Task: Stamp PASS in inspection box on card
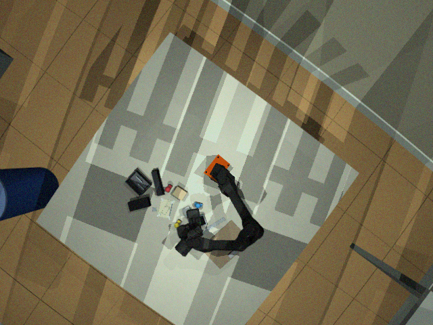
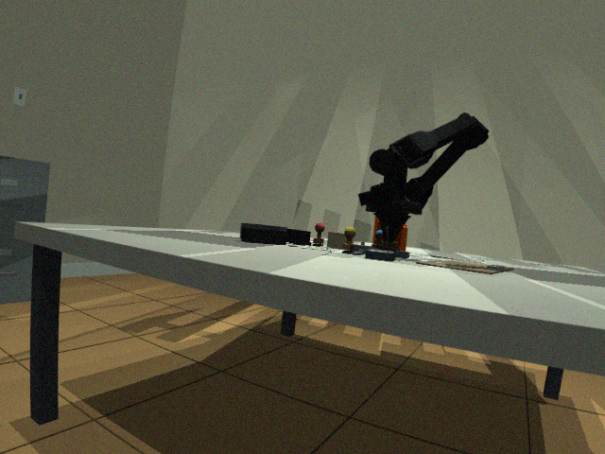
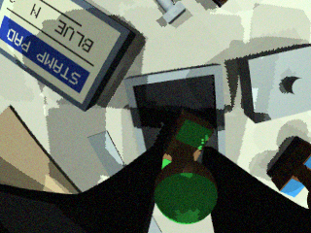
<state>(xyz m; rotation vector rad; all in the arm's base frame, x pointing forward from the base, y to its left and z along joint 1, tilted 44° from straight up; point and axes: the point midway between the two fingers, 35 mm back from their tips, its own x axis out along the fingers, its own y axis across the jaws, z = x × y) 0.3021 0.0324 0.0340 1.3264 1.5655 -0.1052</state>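
Right now my gripper tip is right at the green-knobbed stamp. Also, from my gripper tip: grey block: 70 mm to the right, 20 mm below, 20 mm behind; dark ink pad: 30 mm below; bolt: 70 mm ahead, 60 mm to the right, 30 mm below.
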